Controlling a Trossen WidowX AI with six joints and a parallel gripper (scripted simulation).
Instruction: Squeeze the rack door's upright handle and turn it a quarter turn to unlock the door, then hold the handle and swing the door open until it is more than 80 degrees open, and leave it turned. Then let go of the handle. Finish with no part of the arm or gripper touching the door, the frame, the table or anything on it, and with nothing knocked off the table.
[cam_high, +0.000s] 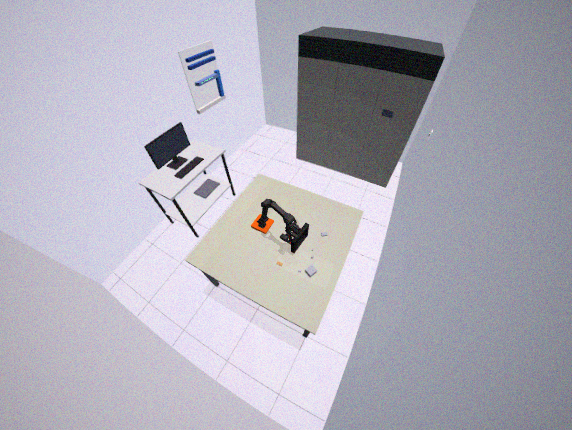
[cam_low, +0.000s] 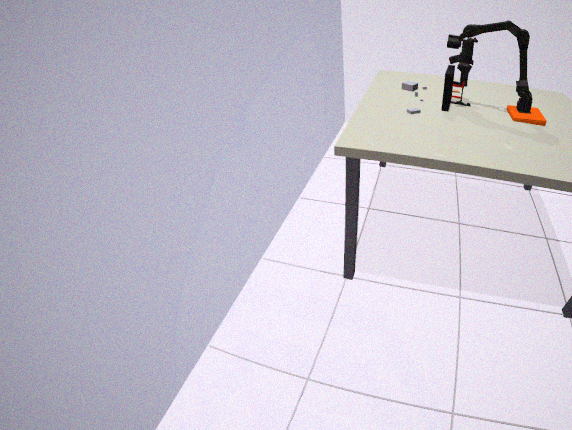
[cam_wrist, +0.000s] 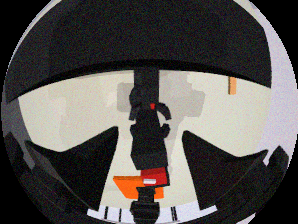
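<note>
Right now the red handle is 2 cm below my gripper tip and 1 cm to the left of it. Also, from my gripper tip: small orange block (22 cm to the right, 12 cm below, 1 cm ahead).
</note>
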